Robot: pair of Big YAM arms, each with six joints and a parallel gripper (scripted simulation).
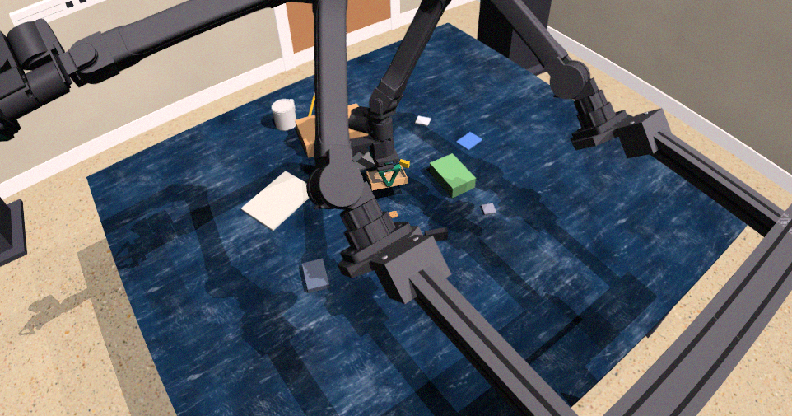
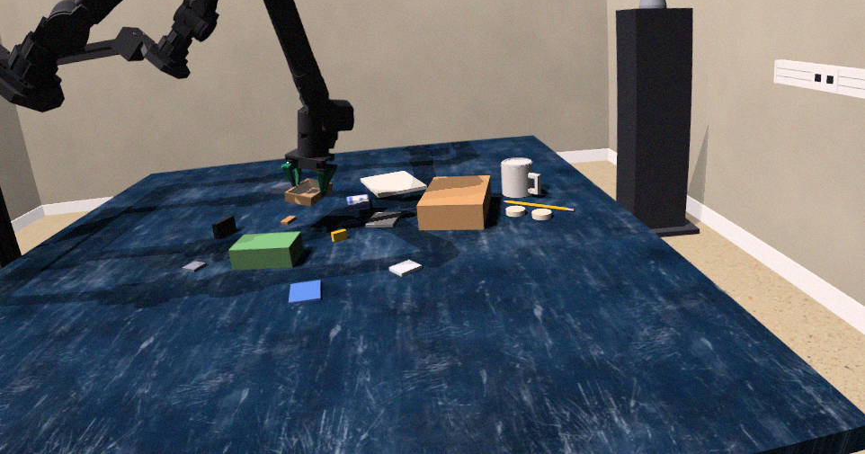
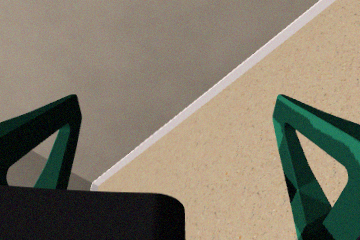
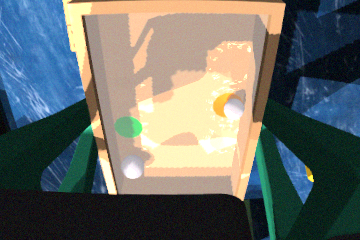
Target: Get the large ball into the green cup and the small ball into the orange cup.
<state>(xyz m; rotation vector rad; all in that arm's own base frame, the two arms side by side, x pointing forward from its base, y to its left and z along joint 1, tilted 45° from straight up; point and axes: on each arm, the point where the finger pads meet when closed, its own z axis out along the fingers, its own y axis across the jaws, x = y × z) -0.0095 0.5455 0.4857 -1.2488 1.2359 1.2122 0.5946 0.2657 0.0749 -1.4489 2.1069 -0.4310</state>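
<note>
Now: the yellow block 120 mm to the right of my right hand, 80 mm ahead of it and 70 mm below it. Round my right hand: black block 220 mm behind, 60 mm below, 30 mm to the right; green block 210 mm to the right, 60 mm below, 60 mm behind; covered wooden puzzle 10 mm below.
</note>
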